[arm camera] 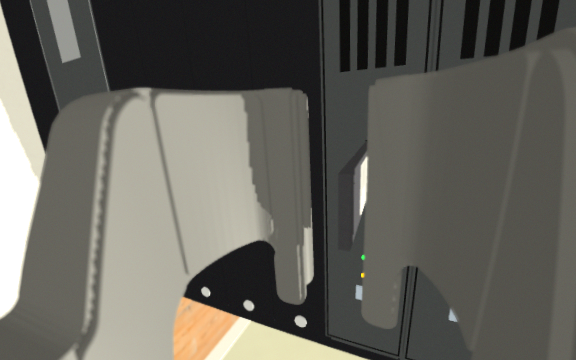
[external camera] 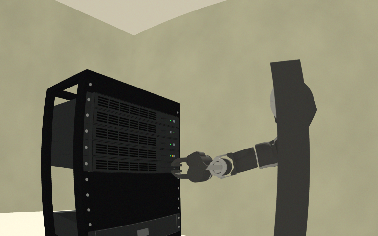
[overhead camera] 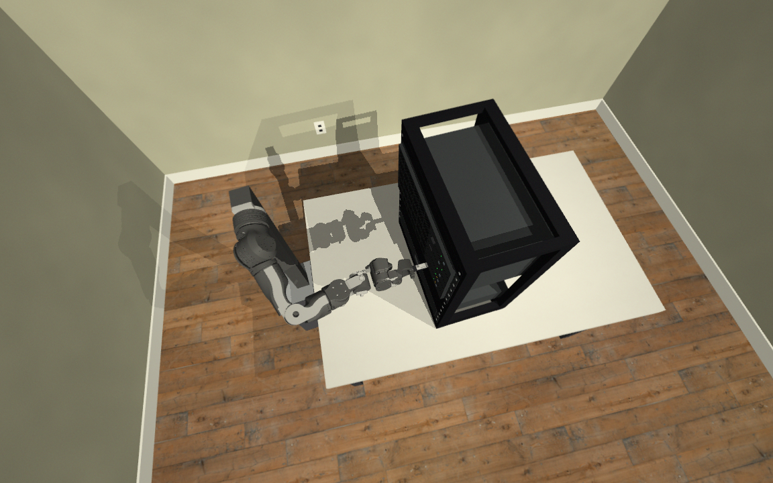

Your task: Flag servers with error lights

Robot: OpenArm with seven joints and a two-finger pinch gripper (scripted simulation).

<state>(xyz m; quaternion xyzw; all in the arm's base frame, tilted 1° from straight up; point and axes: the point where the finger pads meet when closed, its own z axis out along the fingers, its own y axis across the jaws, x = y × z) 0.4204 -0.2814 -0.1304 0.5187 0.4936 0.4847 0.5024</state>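
Right now my hand is 50 mm short of the pale information tag.
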